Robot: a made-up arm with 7 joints.
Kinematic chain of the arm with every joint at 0, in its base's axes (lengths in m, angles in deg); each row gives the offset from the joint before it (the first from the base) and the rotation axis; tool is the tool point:
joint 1: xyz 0 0 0.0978 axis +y
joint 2: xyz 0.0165 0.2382 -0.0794 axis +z
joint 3: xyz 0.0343 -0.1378 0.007 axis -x
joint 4: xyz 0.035 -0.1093 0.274 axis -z
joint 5: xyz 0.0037 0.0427 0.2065 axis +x
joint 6: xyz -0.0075 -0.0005 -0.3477 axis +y
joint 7: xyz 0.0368 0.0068 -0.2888 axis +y
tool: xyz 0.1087 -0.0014 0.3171
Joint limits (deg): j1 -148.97..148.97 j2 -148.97..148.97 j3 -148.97..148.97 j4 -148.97..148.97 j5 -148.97..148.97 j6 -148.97..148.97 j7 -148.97..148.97
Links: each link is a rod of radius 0.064 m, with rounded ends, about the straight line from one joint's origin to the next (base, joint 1, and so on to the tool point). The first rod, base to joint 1, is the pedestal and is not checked.
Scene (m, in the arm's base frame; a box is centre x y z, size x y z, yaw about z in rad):
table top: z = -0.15
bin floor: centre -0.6 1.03 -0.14 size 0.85 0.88 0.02 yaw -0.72
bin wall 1: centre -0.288 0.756 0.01 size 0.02 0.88 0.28 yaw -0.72
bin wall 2: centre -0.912 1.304 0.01 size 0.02 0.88 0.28 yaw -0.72
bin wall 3: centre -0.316 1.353 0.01 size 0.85 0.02 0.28 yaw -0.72
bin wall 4: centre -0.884 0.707 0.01 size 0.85 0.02 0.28 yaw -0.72
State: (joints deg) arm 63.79 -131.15 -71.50 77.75 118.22 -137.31 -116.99
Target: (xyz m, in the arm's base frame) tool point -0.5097 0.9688 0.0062
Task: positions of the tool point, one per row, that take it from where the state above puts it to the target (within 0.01 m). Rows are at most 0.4 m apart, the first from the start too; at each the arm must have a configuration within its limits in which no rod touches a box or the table.
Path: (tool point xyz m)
1: -0.7995 0.6875 0.5202
2: -0.7213 0.8646 0.2262
3: -0.5097 0.9688 0.0063

